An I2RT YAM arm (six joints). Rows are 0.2 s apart.
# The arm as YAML. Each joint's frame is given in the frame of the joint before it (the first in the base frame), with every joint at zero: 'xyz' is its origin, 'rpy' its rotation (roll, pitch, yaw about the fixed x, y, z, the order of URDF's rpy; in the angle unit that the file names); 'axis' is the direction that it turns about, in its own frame. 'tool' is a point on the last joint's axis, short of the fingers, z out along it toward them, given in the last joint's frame.
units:
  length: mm
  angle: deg
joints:
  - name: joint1
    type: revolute
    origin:
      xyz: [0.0, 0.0, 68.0]
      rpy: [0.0, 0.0, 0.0]
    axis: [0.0, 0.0, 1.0]
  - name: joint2
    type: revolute
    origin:
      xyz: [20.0, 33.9, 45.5]
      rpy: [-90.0, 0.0, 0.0]
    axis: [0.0, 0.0, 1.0]
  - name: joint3
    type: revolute
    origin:
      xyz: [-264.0, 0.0, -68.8]
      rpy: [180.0, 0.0, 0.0]
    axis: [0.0, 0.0, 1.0]
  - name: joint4
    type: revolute
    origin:
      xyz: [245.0, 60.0, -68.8]
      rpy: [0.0, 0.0, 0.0]
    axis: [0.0, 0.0, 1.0]
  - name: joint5
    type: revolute
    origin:
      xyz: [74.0, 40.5, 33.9]
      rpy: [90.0, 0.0, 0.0]
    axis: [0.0, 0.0, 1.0]
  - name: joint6
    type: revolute
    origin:
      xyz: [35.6, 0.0, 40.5]
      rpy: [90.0, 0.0, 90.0]
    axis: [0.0, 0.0, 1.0]
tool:
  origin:
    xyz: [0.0, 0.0, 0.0]
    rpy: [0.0, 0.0, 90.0]
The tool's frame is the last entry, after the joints.
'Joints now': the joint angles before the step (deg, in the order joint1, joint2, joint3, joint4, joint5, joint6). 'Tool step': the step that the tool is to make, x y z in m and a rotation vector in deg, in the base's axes. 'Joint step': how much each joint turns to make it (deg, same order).
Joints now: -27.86, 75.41, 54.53, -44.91, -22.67, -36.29
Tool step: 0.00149, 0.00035, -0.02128, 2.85, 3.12, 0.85
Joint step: 0.06, 2.72, -2.23, 0.72, -1.28, -0.36
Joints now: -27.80, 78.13, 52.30, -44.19, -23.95, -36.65
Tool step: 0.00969, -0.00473, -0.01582, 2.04, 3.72, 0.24
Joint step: 0.06, 5.00, 0.98, -0.29, -0.12, -0.17
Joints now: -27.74, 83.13, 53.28, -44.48, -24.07, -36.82
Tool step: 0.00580, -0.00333, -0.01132, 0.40, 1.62, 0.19
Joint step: -0.01, 2.94, 0.16, 1.03, 0.34, -0.33
